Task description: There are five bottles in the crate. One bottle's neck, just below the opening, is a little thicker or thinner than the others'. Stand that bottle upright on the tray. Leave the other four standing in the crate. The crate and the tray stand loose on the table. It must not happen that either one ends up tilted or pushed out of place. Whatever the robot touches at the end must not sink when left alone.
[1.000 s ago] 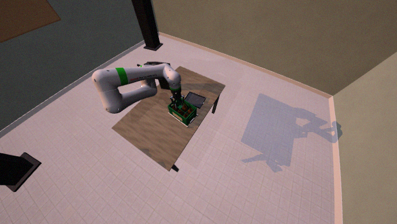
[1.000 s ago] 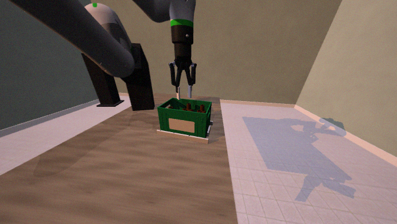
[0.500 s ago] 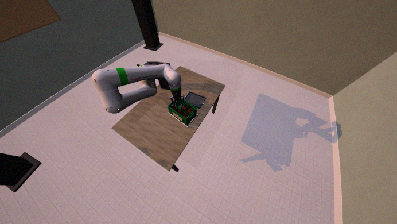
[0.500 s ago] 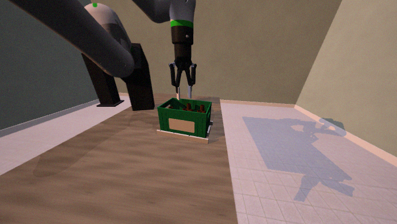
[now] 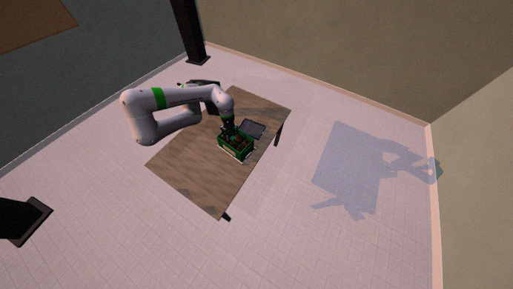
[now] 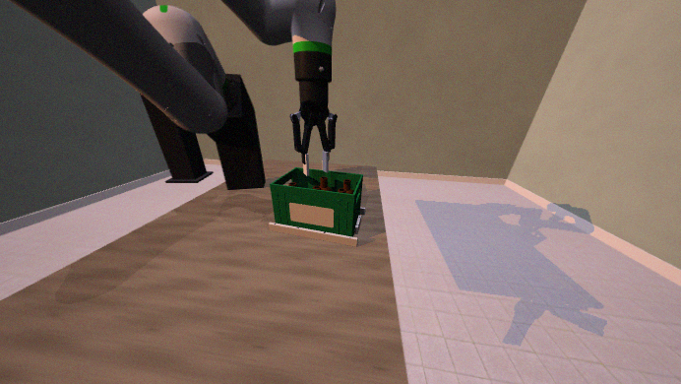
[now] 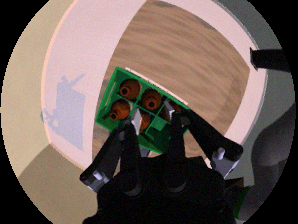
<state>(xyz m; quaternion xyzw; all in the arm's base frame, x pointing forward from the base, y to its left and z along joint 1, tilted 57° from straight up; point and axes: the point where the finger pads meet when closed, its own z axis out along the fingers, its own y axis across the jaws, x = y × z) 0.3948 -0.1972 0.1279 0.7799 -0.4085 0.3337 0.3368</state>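
My hand is 16 cm above the brown bottle. Round my hand: dark tray (6 cm ahead, 31 cm to the left, 23 cm below); then green crate (1 cm ahead, 4 cm to the left, 16 cm below).
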